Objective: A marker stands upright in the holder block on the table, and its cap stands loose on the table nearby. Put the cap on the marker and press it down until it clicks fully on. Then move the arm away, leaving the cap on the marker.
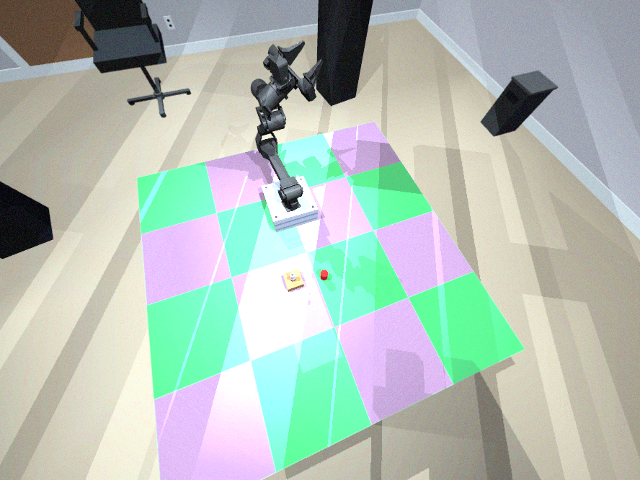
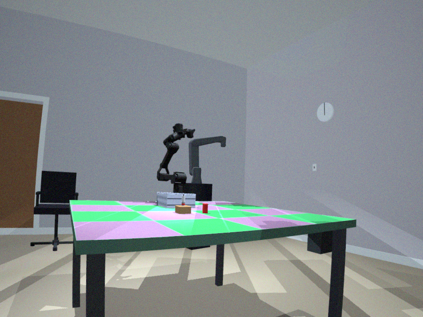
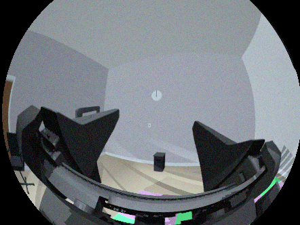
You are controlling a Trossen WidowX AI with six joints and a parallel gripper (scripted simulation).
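Right now my gripper tip is 540 mm above the red cap, 470 mm short of it and 210 mm to the left of it. Round my gripper tip: tan holder block 550 mm below, 430 mm ahead, 330 mm to the right.
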